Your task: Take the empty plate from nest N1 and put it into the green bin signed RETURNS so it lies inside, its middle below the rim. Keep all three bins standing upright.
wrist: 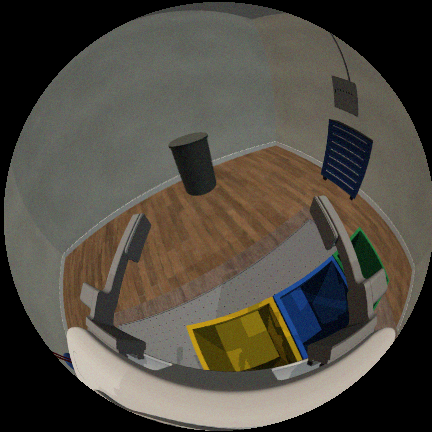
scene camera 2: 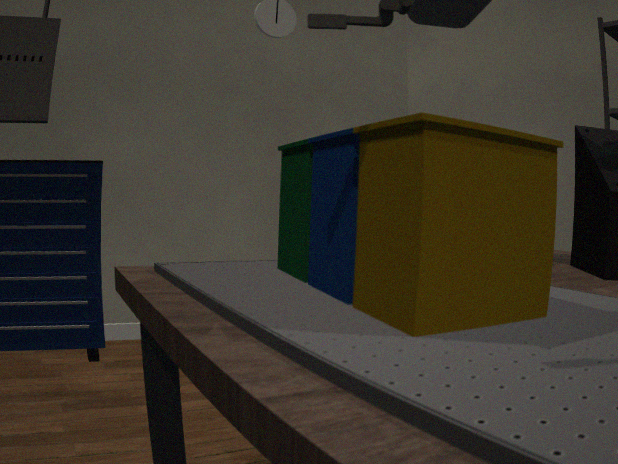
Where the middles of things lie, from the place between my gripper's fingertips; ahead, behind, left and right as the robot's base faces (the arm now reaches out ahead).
Labels:
I see my gripper 220 mm above the yellow bin [scene camera 2: 456,220], 140 mm past it and 70 mm to the right of it. The rest, counted from my hand: blue bin [scene camera 2: 335,172] 220 mm below, 170 mm behind, 60 mm to the right; green bin [scene camera 2: 297,158] 220 mm below, 200 mm behind, 190 mm to the right.

